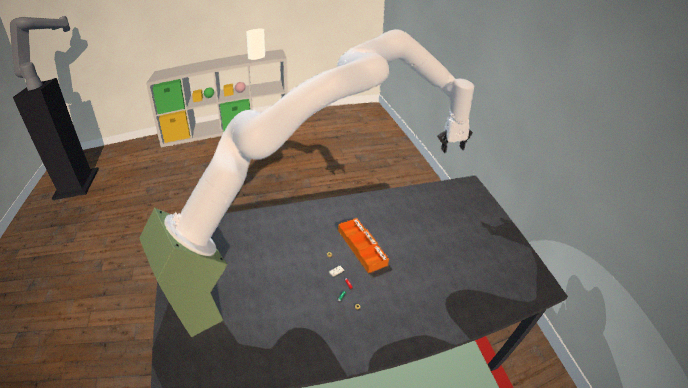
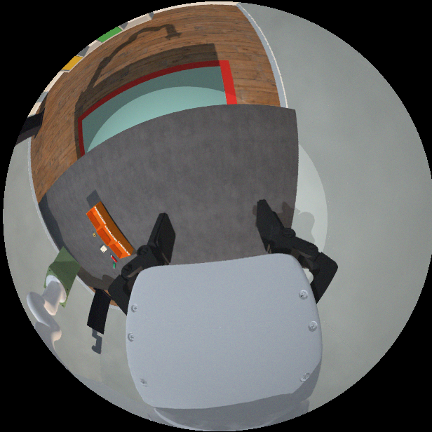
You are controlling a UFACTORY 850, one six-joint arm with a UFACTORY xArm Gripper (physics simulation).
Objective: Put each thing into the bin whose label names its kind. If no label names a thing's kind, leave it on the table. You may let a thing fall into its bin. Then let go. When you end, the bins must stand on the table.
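My gripper (image 1: 454,147) (image 2: 212,217) is open and empty, high above the right end of the table, far from the small things. An orange row of joined bins (image 1: 370,262) (image 2: 129,251) stands on the table; white labels run along one long side, too small to read. Beside it on the table lie a white block with dots (image 1: 336,271) (image 2: 103,248), a red cylinder (image 1: 348,283) (image 2: 114,258), a green cylinder (image 1: 341,296) (image 2: 114,266), a brass ring-like piece (image 1: 329,256) (image 2: 94,234) and a second brass ring-like piece (image 1: 357,309).
The dark table (image 1: 425,225) (image 2: 225,150) carries my green base block (image 1: 190,295) (image 2: 62,265) at its left end. A grey wall (image 1: 600,125) (image 2: 360,150) rises beyond its right end. A shelf unit (image 1: 217,66) stands at the back wall, and a second arm stands on a black pedestal (image 1: 52,135).
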